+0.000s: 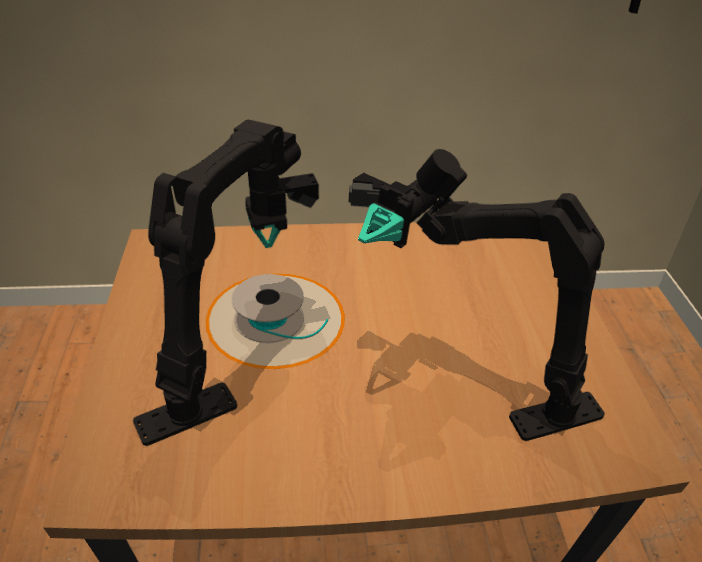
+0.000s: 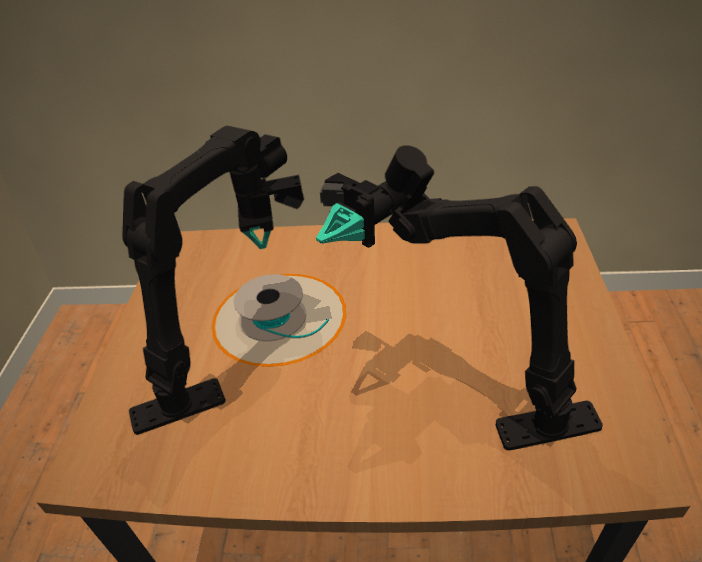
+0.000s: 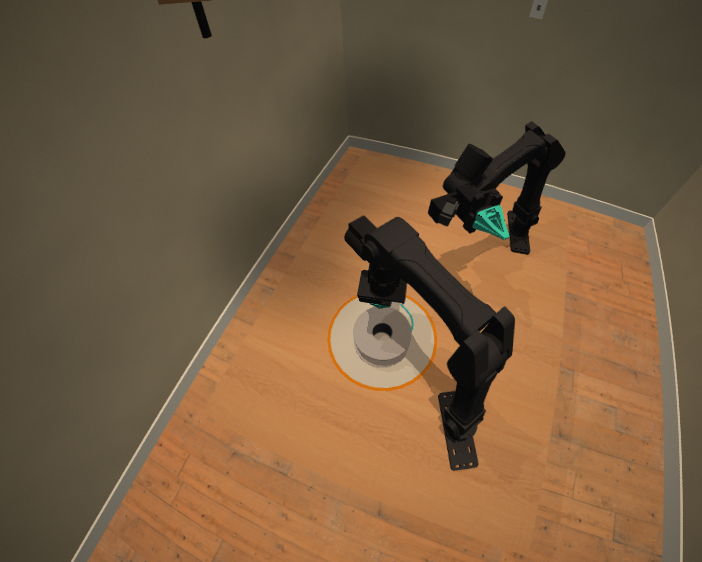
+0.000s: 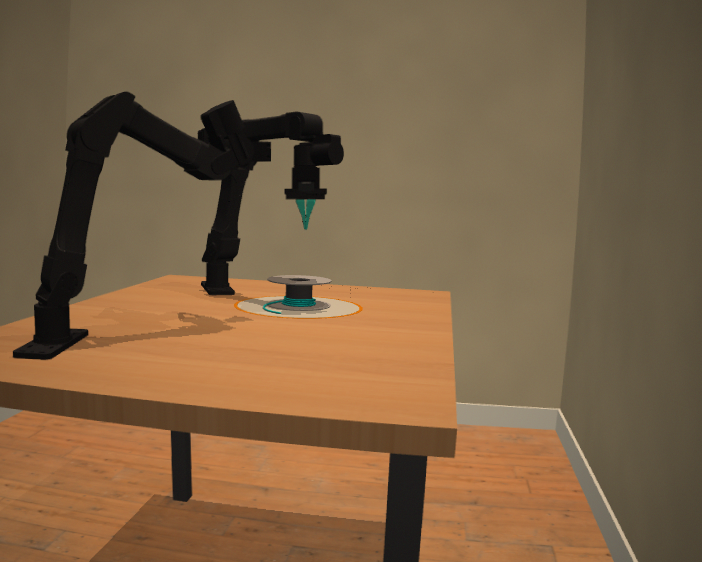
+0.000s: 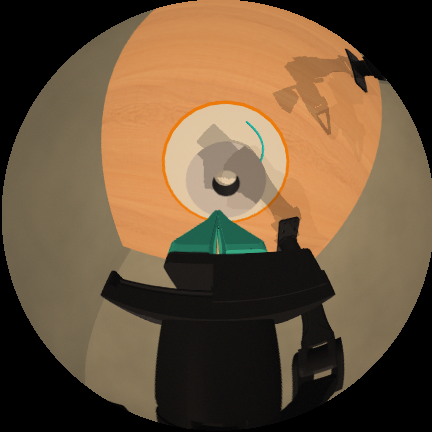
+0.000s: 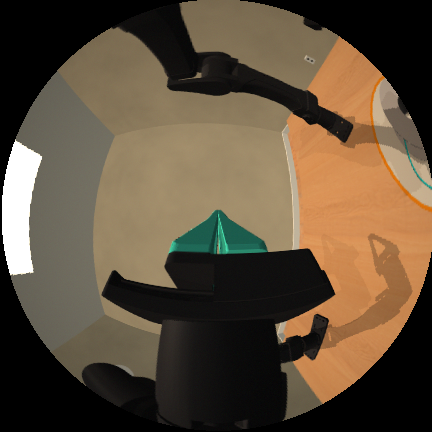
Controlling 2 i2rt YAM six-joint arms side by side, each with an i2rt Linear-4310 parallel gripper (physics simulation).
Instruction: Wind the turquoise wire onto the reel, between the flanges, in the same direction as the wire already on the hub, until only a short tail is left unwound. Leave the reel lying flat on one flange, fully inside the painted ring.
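Frame: origin at the left arm's base, x right, y back, z down, level; millimetres.
Seen in the pictures: left gripper, between the fingertips: [image 1: 268, 247] [image 2: 262, 248] [image 3: 380, 306] [image 4: 305, 229] [image 5: 217, 214]; right gripper, between the fingertips: [image 1: 361, 240] [image 2: 318, 240] [image 3: 506, 238] [image 6: 217, 214]; left arm's base, origin of its link: [image 1: 185, 414] [image 2: 177, 407] [image 3: 457, 429] [image 4: 217, 289] [image 5: 285, 239] [image 6: 330, 120]; right arm's base, origin of its link: [image 1: 557, 416] [image 2: 548, 426] [image 3: 518, 232] [image 4: 53, 345] [image 6: 316, 337].
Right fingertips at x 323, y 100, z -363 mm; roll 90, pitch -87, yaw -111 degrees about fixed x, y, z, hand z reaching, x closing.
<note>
Offsets run from my right fingertips to a thing's middle. "pt": to the spot under its first point. Level surfaces: height alone.
The grey reel @(dx -52, dy -267, dz +330 mm) [image 1: 242, 298] [image 2: 244, 297] [image 3: 365, 342] [image 5: 200, 192] lies flat on one flange, inside the orange painted ring [image 1: 343, 321] [image 3: 436, 339] [image 5: 163, 161]. Turquoise wire @(pt dx -23, dy -172, dz +358 mm) [image 1: 300, 337] [image 2: 299, 336] [image 4: 299, 302] [image 5: 262, 142] is wound low on the hub in several turns. Its short curved tail reaches out past the flange and ends inside the ring. My left gripper [image 1: 268, 245] [image 2: 261, 247] [image 4: 305, 228] [image 5: 217, 214] is shut and empty, pointing down well above the reel. My right gripper [image 1: 360, 240] [image 2: 318, 240] [image 3: 507, 237] [image 6: 217, 214] is shut and empty, raised at the right, away from the reel.
The wooden table @(dz +363 mm) [image 1: 409, 497] [image 4: 351, 374] carries both arm bases. The left arm's base plate [image 1: 143, 430] stands near the ring's front left. The right arm's base plate [image 1: 526, 424] stands at the front right. Arm shadows fall across the ring and the table.
</note>
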